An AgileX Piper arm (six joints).
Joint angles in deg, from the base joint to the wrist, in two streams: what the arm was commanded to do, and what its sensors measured. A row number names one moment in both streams.
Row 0, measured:
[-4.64, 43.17, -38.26, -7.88, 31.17, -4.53]
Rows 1 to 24, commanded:
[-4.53, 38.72, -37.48, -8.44, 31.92, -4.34]
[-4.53, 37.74, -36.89, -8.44, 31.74, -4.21]
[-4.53, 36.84, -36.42, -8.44, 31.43, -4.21]
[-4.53, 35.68, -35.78, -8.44, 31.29, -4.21]
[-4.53, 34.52, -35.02, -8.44, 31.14, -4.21]
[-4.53, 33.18, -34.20, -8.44, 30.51, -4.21]
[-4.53, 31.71, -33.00, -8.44, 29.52, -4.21]
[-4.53, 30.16, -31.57, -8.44, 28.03, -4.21]
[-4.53, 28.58, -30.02, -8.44, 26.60, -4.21]
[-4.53, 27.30, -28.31, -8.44, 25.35, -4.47]
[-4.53, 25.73, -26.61, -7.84, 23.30, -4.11]
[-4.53, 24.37, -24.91, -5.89, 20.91, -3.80]
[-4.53, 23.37, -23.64, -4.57, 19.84, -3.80]
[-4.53, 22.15, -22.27, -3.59, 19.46, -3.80]
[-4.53, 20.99, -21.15, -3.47, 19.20, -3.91]
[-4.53, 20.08, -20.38, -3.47, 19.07, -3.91]
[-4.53, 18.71, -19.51, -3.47, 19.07, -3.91]
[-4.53, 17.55, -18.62, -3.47, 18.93, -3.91]
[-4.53, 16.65, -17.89, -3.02, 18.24, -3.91]
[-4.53, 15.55, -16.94, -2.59, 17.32, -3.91]
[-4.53, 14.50, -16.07, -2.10, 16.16, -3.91]
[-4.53, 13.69, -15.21, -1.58, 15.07, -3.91]
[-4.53, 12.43, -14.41, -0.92, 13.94, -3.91]
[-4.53, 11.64, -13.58, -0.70, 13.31, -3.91]
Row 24, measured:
[-4.64, 15.06, -16.34, -2.30, 17.40, -4.13]
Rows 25 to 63, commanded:
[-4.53, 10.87, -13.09, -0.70, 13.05, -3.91]
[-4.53, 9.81, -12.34, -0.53, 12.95, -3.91]
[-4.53, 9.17, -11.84, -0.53, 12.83, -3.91]
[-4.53, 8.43, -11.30, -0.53, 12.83, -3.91]
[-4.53, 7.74, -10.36, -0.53, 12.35, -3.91]
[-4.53, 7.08, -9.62, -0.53, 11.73, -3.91]
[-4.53, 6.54, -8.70, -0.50, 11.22, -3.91]
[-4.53, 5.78, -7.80, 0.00, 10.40, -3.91]
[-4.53, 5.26, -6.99, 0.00, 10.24, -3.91]
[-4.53, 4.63, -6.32, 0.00, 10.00, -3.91]
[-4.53, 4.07, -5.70, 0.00, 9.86, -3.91]
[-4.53, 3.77, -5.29, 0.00, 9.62, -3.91]
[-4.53, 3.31, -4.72, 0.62, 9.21, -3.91]
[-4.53, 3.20, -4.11, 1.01, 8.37, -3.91]
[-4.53, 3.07, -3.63, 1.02, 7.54, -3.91]
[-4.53, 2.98, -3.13, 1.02, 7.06, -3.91]
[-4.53, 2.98, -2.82, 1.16, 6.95, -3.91]
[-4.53, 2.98, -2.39, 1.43, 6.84, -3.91]
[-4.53, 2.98, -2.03, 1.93, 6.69, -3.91]
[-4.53, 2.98, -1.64, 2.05, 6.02, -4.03]
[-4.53, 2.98, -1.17, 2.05, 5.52, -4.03]
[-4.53, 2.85, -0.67, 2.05, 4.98, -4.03]
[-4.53, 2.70, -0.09, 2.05, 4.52, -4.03]
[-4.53, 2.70, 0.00, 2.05, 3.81, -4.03]
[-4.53, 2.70, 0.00, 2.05, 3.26, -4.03]
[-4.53, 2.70, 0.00, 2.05, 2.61, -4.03]
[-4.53, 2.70, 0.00, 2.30, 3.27, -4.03]
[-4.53, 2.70, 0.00, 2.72, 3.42, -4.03]
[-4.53, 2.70, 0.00, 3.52, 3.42, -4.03]
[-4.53, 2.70, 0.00, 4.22, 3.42, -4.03]
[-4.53, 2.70, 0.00, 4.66, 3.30, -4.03]
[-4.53, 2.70, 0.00, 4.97, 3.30, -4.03]
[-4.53, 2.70, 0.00, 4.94, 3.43, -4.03]
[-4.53, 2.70, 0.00, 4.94, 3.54, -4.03]
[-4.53, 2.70, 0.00, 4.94, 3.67, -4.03]
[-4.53, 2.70, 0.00, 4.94, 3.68, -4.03]
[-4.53, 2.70, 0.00, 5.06, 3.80, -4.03]
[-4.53, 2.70, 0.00, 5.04, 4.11, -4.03]
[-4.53, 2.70, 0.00, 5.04, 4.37, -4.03]
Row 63, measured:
[-4.64, 2.96, -0.22, 4.62, 4.26, -3.85]
